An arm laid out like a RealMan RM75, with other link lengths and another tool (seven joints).
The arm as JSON. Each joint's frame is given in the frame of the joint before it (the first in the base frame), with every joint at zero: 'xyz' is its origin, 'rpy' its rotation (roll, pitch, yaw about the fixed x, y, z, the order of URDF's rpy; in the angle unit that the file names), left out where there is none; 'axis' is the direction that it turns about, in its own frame. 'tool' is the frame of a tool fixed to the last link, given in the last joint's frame.
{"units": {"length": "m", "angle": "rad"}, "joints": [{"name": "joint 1", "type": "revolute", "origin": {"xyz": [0.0, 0.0, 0.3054]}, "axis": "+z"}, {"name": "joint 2", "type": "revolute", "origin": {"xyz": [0.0, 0.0, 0.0]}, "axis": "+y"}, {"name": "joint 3", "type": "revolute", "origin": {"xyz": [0.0, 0.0, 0.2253]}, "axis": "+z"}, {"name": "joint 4", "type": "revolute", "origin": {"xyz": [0.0, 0.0, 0.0]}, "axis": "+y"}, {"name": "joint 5", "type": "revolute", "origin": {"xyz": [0.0, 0.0, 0.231]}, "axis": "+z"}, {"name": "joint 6", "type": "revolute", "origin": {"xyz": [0.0, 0.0, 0.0]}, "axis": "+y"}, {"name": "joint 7", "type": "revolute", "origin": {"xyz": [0.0, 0.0, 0.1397]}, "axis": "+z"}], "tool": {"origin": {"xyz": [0.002, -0.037, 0.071], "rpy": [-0.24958, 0.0, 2.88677]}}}
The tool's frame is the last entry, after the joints.
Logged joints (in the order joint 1, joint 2, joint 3, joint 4, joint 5, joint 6, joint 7), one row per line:
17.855 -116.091 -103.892 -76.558 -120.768 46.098 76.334
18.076 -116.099 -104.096 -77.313 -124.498 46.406 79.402
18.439 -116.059 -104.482 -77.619 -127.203 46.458 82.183
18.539 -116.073 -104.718 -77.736 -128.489 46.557 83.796
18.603 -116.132 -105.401 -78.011 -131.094 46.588 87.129
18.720 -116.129 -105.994 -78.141 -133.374 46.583 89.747
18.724 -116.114 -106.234 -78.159 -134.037 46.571 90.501
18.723 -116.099 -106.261 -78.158 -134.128 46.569 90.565
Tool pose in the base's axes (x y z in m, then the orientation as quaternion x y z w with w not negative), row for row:
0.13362 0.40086 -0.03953 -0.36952 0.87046 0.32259 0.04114
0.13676 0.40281 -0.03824 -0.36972 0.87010 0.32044 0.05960
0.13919 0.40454 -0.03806 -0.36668 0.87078 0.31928 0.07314
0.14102 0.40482 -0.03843 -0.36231 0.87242 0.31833 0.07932
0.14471 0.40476 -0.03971 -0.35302 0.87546 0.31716 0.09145
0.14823 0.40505 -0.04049 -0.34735 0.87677 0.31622 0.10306
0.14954 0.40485 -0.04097 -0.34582 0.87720 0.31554 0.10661
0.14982 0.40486 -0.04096 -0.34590 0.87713 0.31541 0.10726
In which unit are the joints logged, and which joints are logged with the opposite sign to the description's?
The joints are logged in degrees. Opposite sign: joint 2, joint 6.
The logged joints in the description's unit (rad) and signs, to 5 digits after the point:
0.31163 2.02617 -1.81326 -1.33619 -2.10780 -0.80456 1.33228
0.31549 2.02631 -1.81682 -1.34937 -2.17290 -0.80994 1.38583
0.32182 2.02561 -1.82355 -1.35471 -2.22011 -0.81085 1.43436
0.32357 2.02586 -1.82767 -1.35675 -2.24256 -0.81257 1.46252
0.32468 2.02689 -1.83959 -1.36155 -2.28802 -0.81311 1.52069
0.32673 2.02683 -1.84994 -1.36382 -2.32782 -0.81303 1.56638
0.32680 2.02657 -1.85413 -1.36413 -2.33939 -0.81282 1.57954
0.32678 2.02631 -1.85460 -1.36411 -2.34098 -0.81278 1.58066

